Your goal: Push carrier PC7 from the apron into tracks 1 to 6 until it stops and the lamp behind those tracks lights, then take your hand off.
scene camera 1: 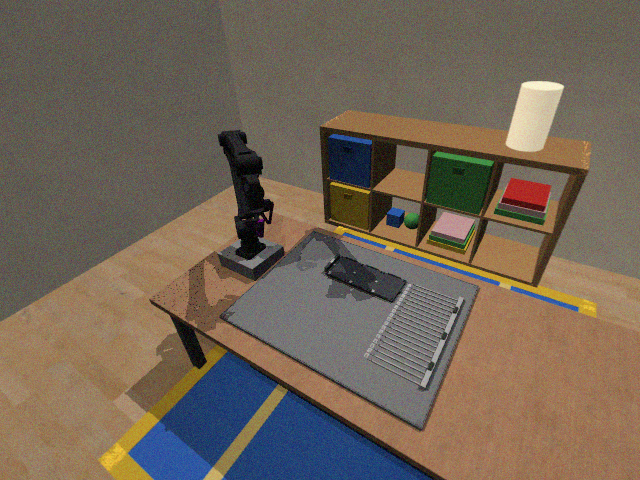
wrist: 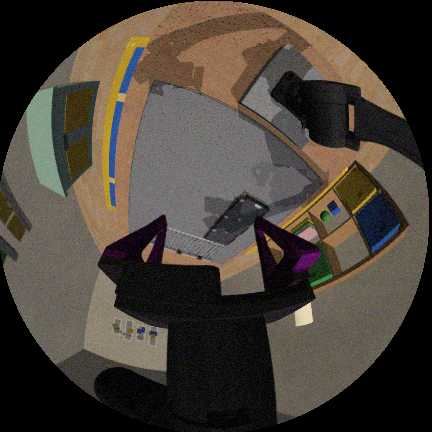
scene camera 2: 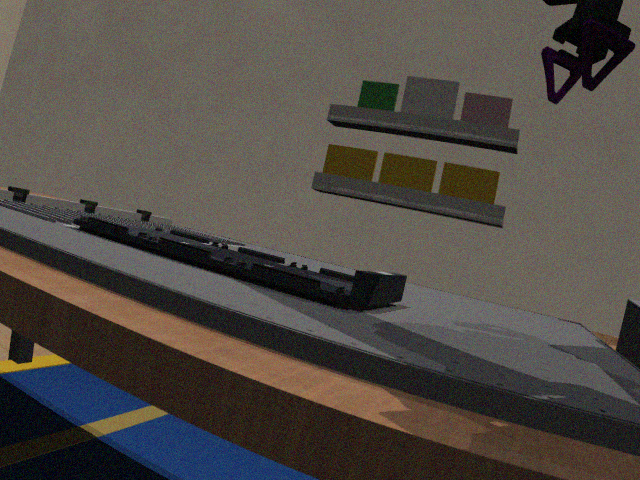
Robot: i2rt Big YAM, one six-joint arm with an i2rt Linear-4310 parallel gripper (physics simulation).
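Places are measured from the arm's base along level axes (x ahead, y left, z up), in centimetres.
Where they show: gripper, fingertip midpoint: (scene camera 1: 265, 230) (wrist: 210, 219) (scene camera 2: 568, 96); arm's base, link origin: (scene camera 1: 250, 250) (wrist: 296, 97).
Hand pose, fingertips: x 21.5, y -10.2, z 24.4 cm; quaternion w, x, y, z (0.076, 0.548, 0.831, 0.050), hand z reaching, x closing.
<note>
Things, the pixels of their centre, and the offset from my fingertips. "pt": a spot on its surface instead. Level surfaces: height alone.
- long flat black carrier, body centre: (scene camera 2: 229, 250) (scene camera 1: 364, 275) (wrist: 232, 226) dx +29.2, dy +22.8, dz -27.8 cm
- rail, surface spot: (scene camera 1: 443, 338) pt dx +66.5, dy +6.9, dz -27.3 cm
- grey board, surface height: dz -29.3 cm
- wooden table, surface height: dz -30.6 cm
A long flat black carrier (scene camera 1: 366, 277) (scene camera 2: 222, 258) (wrist: 235, 220) lies at the end of the light grey tracks (scene camera 1: 418, 330) (wrist: 192, 243), at their far side in scene camera 1. Its label and the track numbers are too small to read. In scene camera 2 a raised block shows at the carrier's near end. Three small dark fittings stand along the rail (scene camera 1: 443, 338) behind the tracks; no lit lamp can be made out. My gripper (wrist: 210, 219) (scene camera 2: 573, 95) is open and empty, high above the board and apart from the carrier. In scene camera 1 the gripper is small and dark beside the arm.
The grey board (scene camera 1: 299, 320) (scene camera 2: 170, 289) (wrist: 170, 130) lies on the wooden table (scene camera 1: 542, 377). The arm's base block (scene camera 1: 251, 260) (wrist: 255, 95) stands at the board's corner. A shelf unit (scene camera 1: 454, 131) with bins stands behind the table. Wall shelves (scene camera 2: 421, 129) show in scene camera 2.
</note>
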